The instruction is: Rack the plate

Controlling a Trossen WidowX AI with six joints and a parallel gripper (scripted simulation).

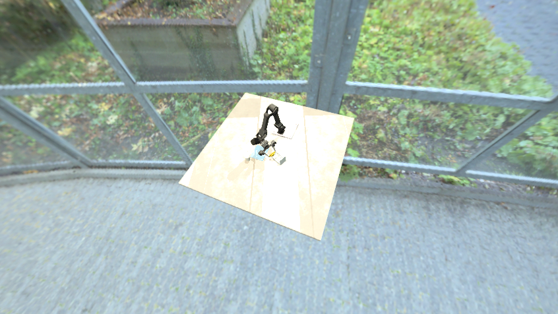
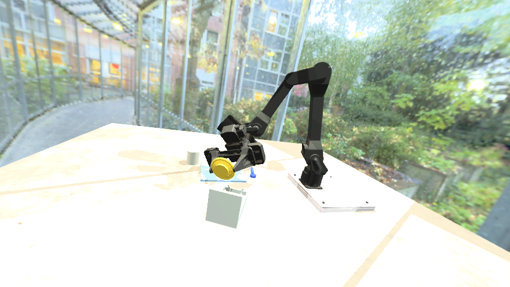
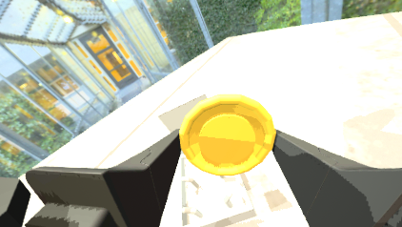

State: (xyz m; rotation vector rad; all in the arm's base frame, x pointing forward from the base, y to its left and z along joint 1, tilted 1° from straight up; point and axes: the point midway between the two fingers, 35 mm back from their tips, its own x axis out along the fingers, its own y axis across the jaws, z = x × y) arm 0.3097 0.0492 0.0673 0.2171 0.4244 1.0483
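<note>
Now: the dish rack 60 mm below my gripper tip, 40 mm to the left of it and 30 mm behind it. Also, from my gripper tip: blue spoon 170 mm to the right, 130 mm behind, 80 mm below; then yellow plate 10 mm to the right; then pale blue mat 160 mm to the right, 80 mm below, 20 mm behind.
</note>
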